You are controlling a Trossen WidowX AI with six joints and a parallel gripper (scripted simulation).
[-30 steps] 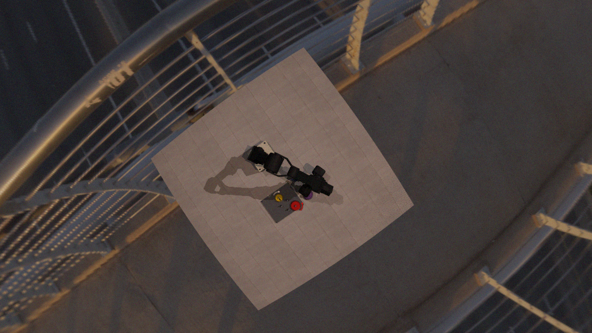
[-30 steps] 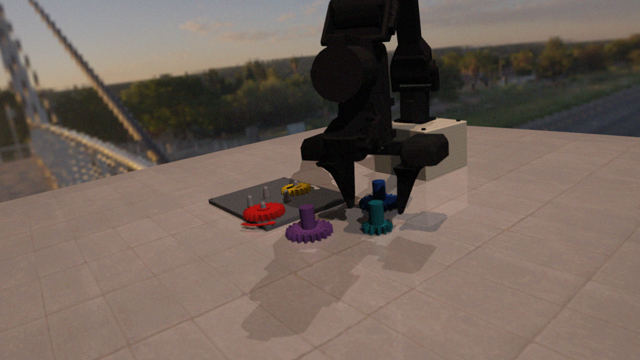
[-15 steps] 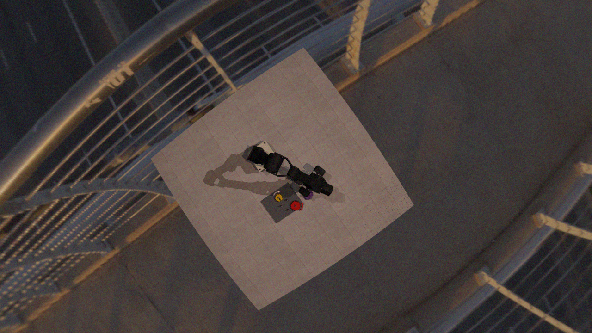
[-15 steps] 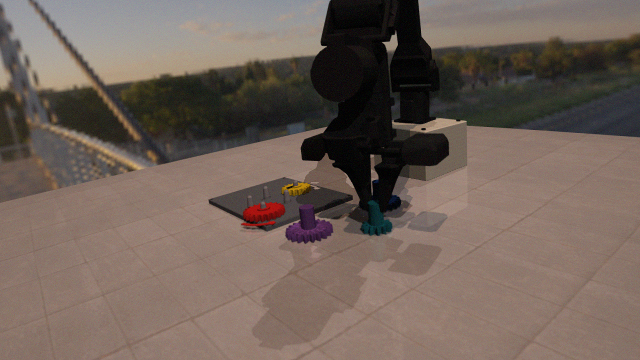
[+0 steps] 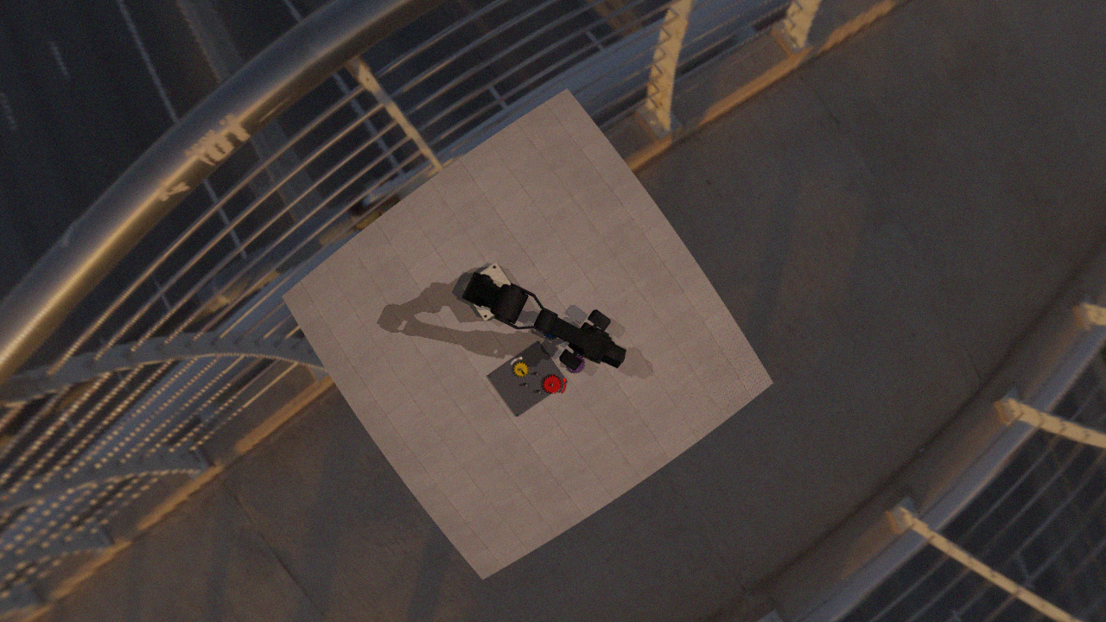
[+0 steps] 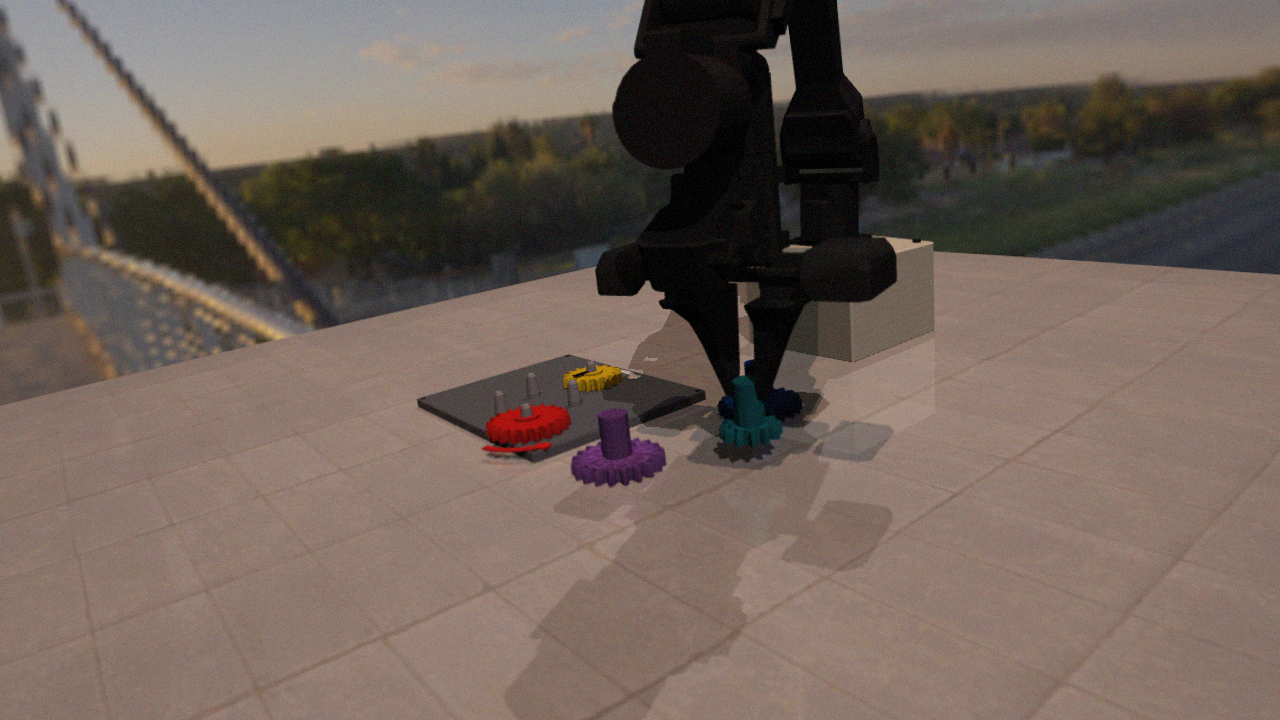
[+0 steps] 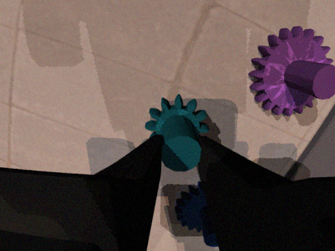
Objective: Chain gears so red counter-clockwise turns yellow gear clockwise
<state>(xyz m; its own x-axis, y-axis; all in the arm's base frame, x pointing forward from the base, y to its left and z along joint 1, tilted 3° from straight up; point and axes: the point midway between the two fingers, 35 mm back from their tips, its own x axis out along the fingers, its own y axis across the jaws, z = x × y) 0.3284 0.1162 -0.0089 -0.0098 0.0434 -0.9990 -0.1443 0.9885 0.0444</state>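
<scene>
Right now the red gear is 40 mm ahead of my gripper tip, 180 mm to the right of it and 30 mm below it. Round my gripper tip: blue gear (90 mm behind, 50 mm to the right, 30 mm below); then purple gear (50 mm ahead, 80 mm to the right, 30 mm below); then teal gear (10 mm below).
</scene>
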